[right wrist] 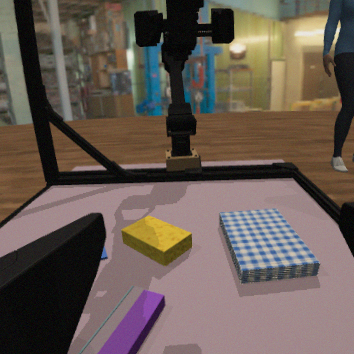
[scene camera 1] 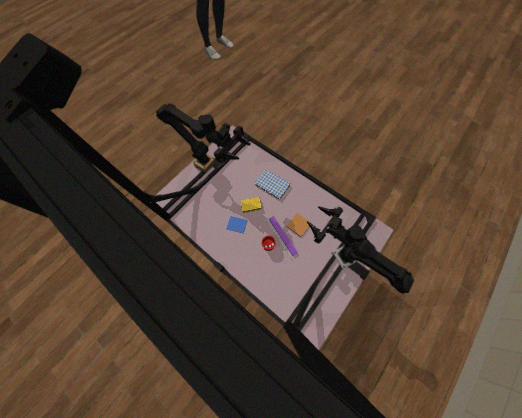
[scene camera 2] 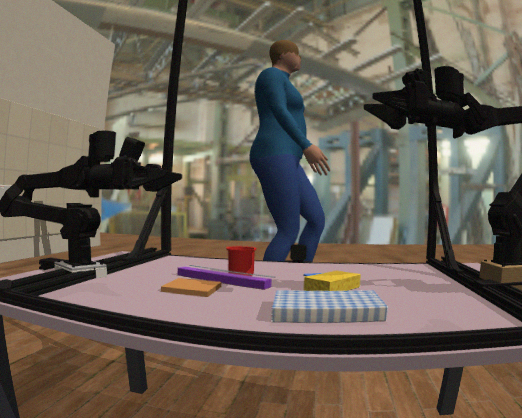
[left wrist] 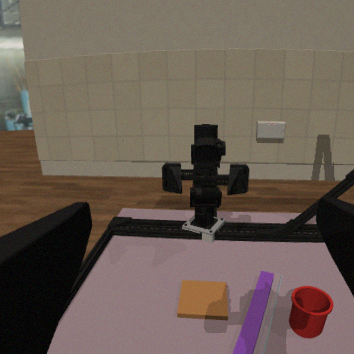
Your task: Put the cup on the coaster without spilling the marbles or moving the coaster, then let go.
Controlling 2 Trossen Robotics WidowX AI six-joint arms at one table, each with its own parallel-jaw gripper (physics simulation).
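Places are measured from the left arm's base along level axes (x right, y ahead, z up), in metres.
Pixels of known places: left gripper, fingertip midpoint: (right wrist: 188, 14) (scene camera 1: 244, 151) (scene camera 2: 367, 101) (left wrist: 205, 211); right gripper, fingertip midpoint: (right wrist: 222, 219) (scene camera 1: 312, 214) (scene camera 2: 174, 174) (left wrist: 204, 191); left arm's base, origin of the base link: (right wrist: 180, 153) (scene camera 1: 203, 160) (scene camera 2: 507, 263); right arm's base, origin of the base link: (scene camera 1: 345, 255) (scene camera 2: 79, 263) (left wrist: 203, 221).
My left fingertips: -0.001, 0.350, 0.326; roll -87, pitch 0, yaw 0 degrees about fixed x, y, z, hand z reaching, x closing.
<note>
For each thing: its middle in the pictures, then the offset to it from my left fingertips, as dx, dy, dz. "pt": a spot on its surface instead.
- red cup, body centre: (left wrist: 308, 312) (scene camera 2: 241, 261) (scene camera 1: 268, 243) +0.221, +0.266, -0.350
- thin blue square, surface spot: (right wrist: 104, 254) pt +0.169, +0.081, -0.380
- thicker orange square, surface spot: (scene camera 2: 191, 286) (left wrist: 192, 297) (scene camera 1: 300, 221) pt +0.011, +0.342, -0.373
- purple bar, body centre: (left wrist: 260, 312) (scene camera 2: 223, 276) (scene camera 1: 281, 236) +0.142, +0.298, -0.374
- yellow sponge, body centre: (right wrist: 155, 237) (scene camera 2: 333, 282) (scene camera 1: 251, 205) +0.079, +0.056, -0.369
- blue-checked cloth block, body centre: (scene camera 2: 328, 305) (right wrist: 261, 239) (scene camera 1: 272, 184) -0.105, +0.086, -0.372
The red cup (scene camera 1: 268, 243) (scene camera 2: 241, 261) (left wrist: 308, 320) stands upright on the table, with small white marbles inside in scene camera 1. A thin blue square (scene camera 1: 237, 224) (right wrist: 104, 254) and a thicker orange square (scene camera 1: 298, 225) (scene camera 2: 191, 286) (left wrist: 203, 299) lie flat, apart from the cup; which is the coaster I cannot tell. My left gripper (scene camera 1: 243, 150) (scene camera 2: 370, 101) is open and empty, high above its end of the table. My right gripper (scene camera 1: 314, 216) (scene camera 2: 172, 179) (left wrist: 204, 191) is open and empty, raised near the orange square in scene camera 1.
A purple bar (scene camera 1: 283, 236) (scene camera 2: 225, 278) (left wrist: 254, 315) (right wrist: 135, 325) lies between the cup and the orange square, a thin pale line alongside it. A yellow sponge (scene camera 1: 251, 204) (scene camera 2: 332, 281) (right wrist: 157, 240) and a blue-checked cloth block (scene camera 1: 272, 184) (scene camera 2: 329, 306) (right wrist: 270, 245) lie nearby. Black rails edge the table.
</note>
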